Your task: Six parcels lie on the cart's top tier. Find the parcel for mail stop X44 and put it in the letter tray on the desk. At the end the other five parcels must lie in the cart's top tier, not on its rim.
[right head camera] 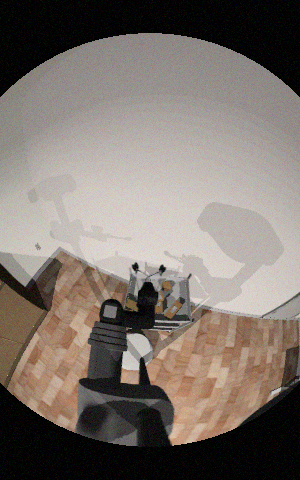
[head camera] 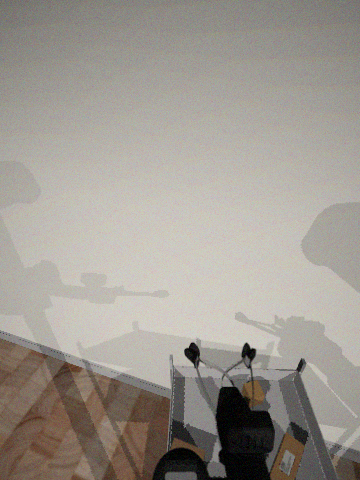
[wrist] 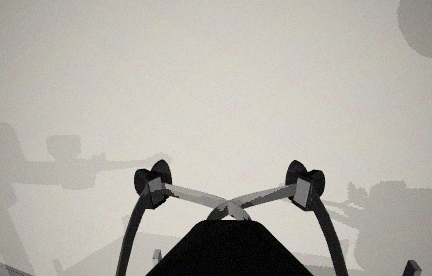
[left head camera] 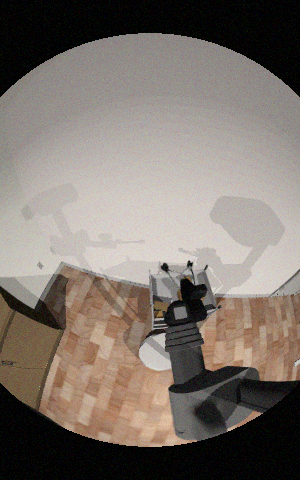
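Seen in the pictures: gripper, fingertip midpoint: [right head camera: 148, 264] [head camera: 218, 346] [wrist: 227, 176] [left head camera: 175, 262]; robot's base, link origin: [right head camera: 132, 350] [left head camera: 159, 350].
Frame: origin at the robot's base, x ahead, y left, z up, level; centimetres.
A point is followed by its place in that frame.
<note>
My gripper [head camera: 220, 353] {x 46.0, y -9.2, z 99.6 cm} [left head camera: 177, 265] {x 46.0, y -9.2, z 99.6 cm} [right head camera: 148, 268] {x 46.0, y -9.2, z 99.6 cm} [wrist: 228, 176] {x 46.0, y -9.2, z 99.6 cm} is open and empty, pointing level towards the wall above the cart's [head camera: 314, 425] {x 41.1, y -39.1, z 67.9 cm} [right head camera: 189, 300] {x 38.3, y -39.3, z 69.4 cm} top tier. In the head camera view a small orange-brown parcel [head camera: 254, 393] {x 49.7, y -23.4, z 69.1 cm} shows beside the gripper body, a parcel [head camera: 296, 444] {x 36.3, y -31.7, z 68.7 cm} with a white label lies at the right, and part of another parcel [head camera: 189, 446] {x 36.0, y -2.1, z 69.5 cm} shows at the left. In the right head camera view part of a middle parcel [right head camera: 160, 301] {x 37.8, y -19.3, z 68.8 cm} also shows. The arm hides some of the tier. The labels are too small to read. The letter tray does not show.
A pale wall [head camera: 175, 175] {x 80.7, y 1.0, z 130.3 cm} [wrist: 225, 100] {x 77.4, y -9.2, z 97.9 cm} with the robot's shadows stands behind the cart. A cart corner post [wrist: 413, 268] {x 56.1, y -40.0, z 75.1 cm} shows at the wrist view's lower right. A brown cabinet [left head camera: 30, 350] {x -15.2, y 123.0, z 45.2 cm} [right head camera: 15, 320] {x -10.5, y 121.3, z 42.5 cm} stands at the left. A white rounded object [left head camera: 156, 352] {x -0.4, y 3.5, z 18.7 cm} [right head camera: 138, 352] {x -0.8, y -6.9, z 18.7 cm} is near the cart's front.
</note>
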